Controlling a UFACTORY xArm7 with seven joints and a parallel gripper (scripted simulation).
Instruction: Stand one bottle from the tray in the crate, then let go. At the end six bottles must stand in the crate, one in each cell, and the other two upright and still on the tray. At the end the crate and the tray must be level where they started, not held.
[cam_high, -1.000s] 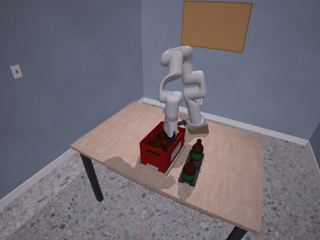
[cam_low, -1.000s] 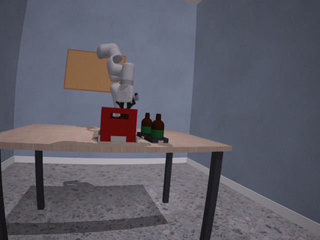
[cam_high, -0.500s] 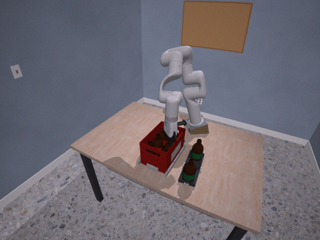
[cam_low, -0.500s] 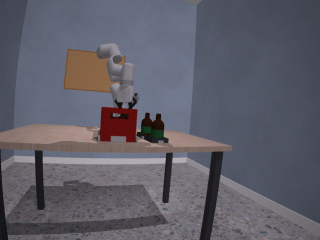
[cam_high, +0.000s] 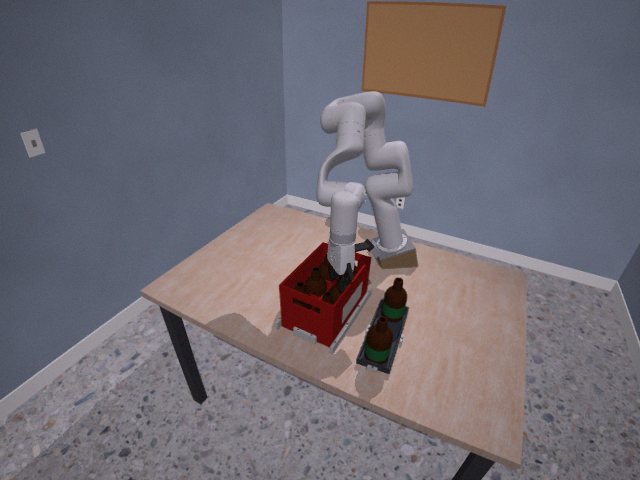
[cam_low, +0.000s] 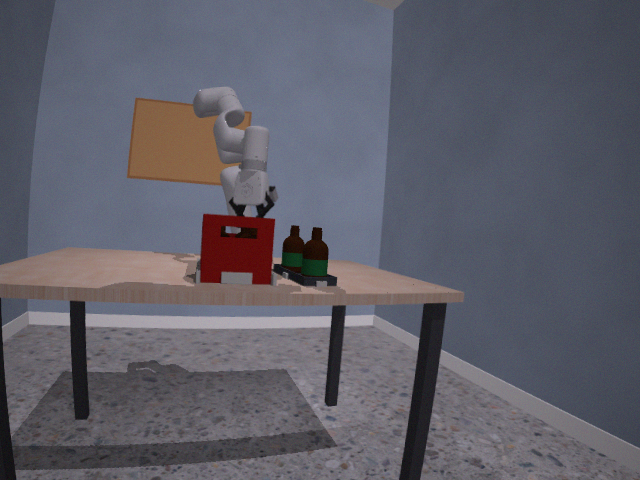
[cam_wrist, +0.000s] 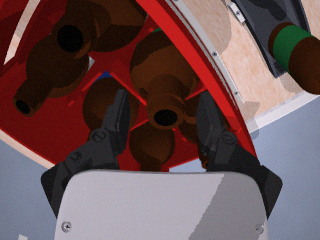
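Right now my hand is 80 mm above the red crate and 40 mm to the left of it.
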